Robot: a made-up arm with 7 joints.
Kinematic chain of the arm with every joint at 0, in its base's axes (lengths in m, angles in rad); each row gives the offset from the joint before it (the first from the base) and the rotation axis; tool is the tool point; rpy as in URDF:
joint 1: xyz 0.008 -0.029 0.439 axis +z
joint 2: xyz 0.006 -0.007 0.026 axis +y
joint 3: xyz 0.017 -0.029 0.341 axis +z
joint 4: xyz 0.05 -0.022 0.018 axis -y
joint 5: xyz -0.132 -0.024 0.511 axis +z
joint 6: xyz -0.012 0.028 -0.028 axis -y
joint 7: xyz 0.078 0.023 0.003 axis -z
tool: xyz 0 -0.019 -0.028 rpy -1.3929 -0.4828 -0.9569
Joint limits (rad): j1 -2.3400..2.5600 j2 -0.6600..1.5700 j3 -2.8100..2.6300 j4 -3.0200..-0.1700 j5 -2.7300..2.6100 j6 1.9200..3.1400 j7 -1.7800..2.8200
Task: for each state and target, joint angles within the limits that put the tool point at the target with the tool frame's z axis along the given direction. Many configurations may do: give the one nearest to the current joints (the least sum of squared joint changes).
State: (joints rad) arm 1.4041 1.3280 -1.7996 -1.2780 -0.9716 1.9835 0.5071
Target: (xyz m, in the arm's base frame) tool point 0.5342 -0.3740 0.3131 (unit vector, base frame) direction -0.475 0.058 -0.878
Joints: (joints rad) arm 0.6179 1.2876 -1.2797 -2.1264 -1.2529 2.5269 -0.1994
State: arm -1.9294 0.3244 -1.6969 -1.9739 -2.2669 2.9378 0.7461
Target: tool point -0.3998 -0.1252 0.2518 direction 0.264 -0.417 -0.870
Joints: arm -1.7234 0.8249 -0.9484 -2.5239 -1.8347 2.5432 0.9662
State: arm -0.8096 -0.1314 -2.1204 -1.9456 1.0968 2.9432 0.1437
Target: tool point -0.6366 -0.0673 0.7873 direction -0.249 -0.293 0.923
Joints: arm -0.8308 -0.0896 -2.1457 -1.9911 0.6913 3.1209 -0.3233
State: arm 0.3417 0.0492 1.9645 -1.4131 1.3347 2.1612 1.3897
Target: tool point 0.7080 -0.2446 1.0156 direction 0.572 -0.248 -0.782
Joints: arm -0.6560 0.6389 1.1753 -0.8950 1.2365 2.5325 1.5840
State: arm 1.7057 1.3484 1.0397 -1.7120 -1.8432 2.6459 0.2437
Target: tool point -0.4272 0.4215 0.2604 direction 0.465 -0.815 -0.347
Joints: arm 1.8886 0.9630 0.5315 -1.7207 -2.0179 3.1400 -0.4668
